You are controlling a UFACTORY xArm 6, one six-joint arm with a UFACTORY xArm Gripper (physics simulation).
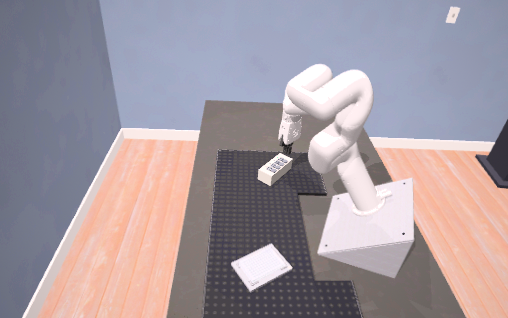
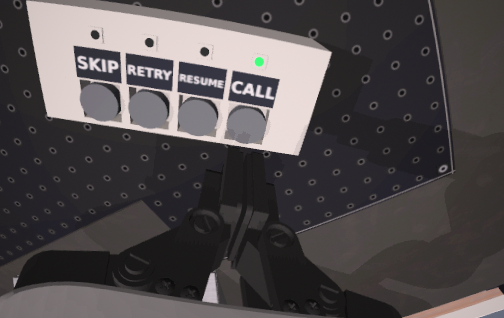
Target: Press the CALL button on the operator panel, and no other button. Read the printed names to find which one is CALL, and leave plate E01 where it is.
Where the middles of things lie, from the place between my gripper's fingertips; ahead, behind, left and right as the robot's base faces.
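White operator panel (image 2: 230, 63): from my hand 4 cm ahead, 2 cm to the left, 7 cm below. White plate (image 1: 256, 267): from my hand 53 cm to the left, 7 cm ahead, 8 cm below.
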